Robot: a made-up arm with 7 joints.
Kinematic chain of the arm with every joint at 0, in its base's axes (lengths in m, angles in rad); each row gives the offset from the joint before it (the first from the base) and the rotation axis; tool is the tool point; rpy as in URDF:
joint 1: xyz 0 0 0.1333 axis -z
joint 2: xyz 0 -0.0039 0.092 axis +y
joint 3: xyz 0 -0.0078 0.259 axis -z
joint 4: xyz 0 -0.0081 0.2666 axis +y
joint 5: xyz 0 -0.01 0.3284 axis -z
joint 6: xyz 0 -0.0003 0.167 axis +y
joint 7: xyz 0 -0.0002 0.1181 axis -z
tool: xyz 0 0 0 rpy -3.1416 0 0
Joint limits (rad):
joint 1: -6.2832..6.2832
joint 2: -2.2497..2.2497
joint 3: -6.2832..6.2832
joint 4: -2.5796..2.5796
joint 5: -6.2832..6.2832
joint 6: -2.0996..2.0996
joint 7: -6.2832..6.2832
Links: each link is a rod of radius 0.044 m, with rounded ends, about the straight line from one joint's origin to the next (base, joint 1, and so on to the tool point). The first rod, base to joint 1, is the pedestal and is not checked.
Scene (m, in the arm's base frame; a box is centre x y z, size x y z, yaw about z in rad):
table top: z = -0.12
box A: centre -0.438 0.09 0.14 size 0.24 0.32 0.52 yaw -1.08
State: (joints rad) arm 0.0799 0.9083 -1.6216 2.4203 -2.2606 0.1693 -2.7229
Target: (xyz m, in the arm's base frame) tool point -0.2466 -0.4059 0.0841
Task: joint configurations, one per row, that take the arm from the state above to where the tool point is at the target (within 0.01 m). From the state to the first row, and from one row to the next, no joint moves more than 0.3 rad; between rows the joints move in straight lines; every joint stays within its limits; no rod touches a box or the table.
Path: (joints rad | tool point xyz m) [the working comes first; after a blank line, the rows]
Joints at the target: -1.1404 -0.5919 -2.9757 2.2809 -2.2078 0.3207 -2.7229
Straight joint move there: touches box A.

1: -0.1060 0.6440 -1.7531 2.2692 -2.2171 0.0544 -2.6814 | -0.0263 0.4545 0.3763
2: -0.2918 0.3798 -1.8845 2.1180 -2.1736 -0.0606 -2.6399 | -0.1925 0.4555 0.4648
3: -0.4777 0.1155 -2.0160 1.9669 -2.1302 -0.1755 -2.5985 | -0.3900 0.3711 0.5267
4: -0.6636 -0.1487 -2.1475 1.8157 -2.0867 -0.2904 -2.5570 | -0.5717 0.1947 0.5413
5: -0.8494 -0.4130 -2.2790 1.6646 -2.0432 -0.4054 -2.5155 | -0.6891 -0.0536 0.4968
6: -1.0353 -0.6772 -2.4104 1.5135 -1.9997 -0.5203 -2.4740 | -0.7084 -0.3299 0.3930
7: -1.0703 -0.6488 -2.5988 1.7693 -2.0691 -0.2399 -2.5570 | -0.5916 -0.3893 0.2426
8: -1.1054 -0.6204 -2.7873 2.0251 -2.1384 0.0404 -2.6399 | -0.4270 -0.4207 0.1372
9: -1.1404 -0.5919 -2.9757 2.2809 -2.2078 0.3207 -2.7229 | -0.2466 -0.4059 0.0841

